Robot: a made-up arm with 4 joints.
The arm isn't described. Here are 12 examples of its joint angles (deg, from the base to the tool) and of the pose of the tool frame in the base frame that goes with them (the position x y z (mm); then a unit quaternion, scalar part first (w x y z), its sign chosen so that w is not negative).
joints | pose
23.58 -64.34 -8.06 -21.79 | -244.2 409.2 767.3 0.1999 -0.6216 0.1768 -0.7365
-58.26 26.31 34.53 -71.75 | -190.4 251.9 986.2 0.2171 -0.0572 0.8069 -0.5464
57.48 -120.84 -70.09 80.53 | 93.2 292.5 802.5 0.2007 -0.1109 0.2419 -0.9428
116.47 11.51 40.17 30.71 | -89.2 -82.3 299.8 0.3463 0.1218 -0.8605 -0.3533
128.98 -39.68 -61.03 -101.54 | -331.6 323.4 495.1 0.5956 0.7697 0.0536 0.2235
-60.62 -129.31 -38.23 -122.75 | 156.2 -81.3 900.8 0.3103 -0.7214 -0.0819 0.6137
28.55 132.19 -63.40 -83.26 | 127.3 -70.7 394.5 0.3569 0.1580 -0.6538 -0.6482
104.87 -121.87 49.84 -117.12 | -127.4 -76.2 270.5 0.9745 -0.0812 -0.1911 0.0849
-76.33 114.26 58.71 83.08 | -200.3 -11.6 972.3 0.8970 -0.3598 0.1423 0.2137
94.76 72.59 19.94 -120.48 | -196.5 -38.5 268.7 0.1046 -0.3994 -0.2632 -0.8719
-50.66 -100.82 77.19 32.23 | -191.7 386.1 734.3 0.3480 -0.4310 -0.0229 -0.8322
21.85 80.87 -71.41 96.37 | -172.5 -66.8 369.0 0.6557 0.6525 -0.1688 0.3403
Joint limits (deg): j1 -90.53..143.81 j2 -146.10..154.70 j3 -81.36..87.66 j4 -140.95..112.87
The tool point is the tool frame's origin. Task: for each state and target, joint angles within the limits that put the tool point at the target. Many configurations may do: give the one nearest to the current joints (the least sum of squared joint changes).
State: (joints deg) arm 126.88 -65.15 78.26 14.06
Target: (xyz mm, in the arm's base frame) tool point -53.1 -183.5 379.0
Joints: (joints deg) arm 112.08 -60.83 67.12 13.05
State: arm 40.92 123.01 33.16 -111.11
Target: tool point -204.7 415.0 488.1
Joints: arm 32.10 124.66 49.49 -133.47
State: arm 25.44 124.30 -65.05 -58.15
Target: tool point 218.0 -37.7 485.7
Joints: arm 43.97 151.53 -58.29 -64.55
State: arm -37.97 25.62 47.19 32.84
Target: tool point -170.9 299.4 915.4
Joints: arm -48.83 23.61 29.14 40.28
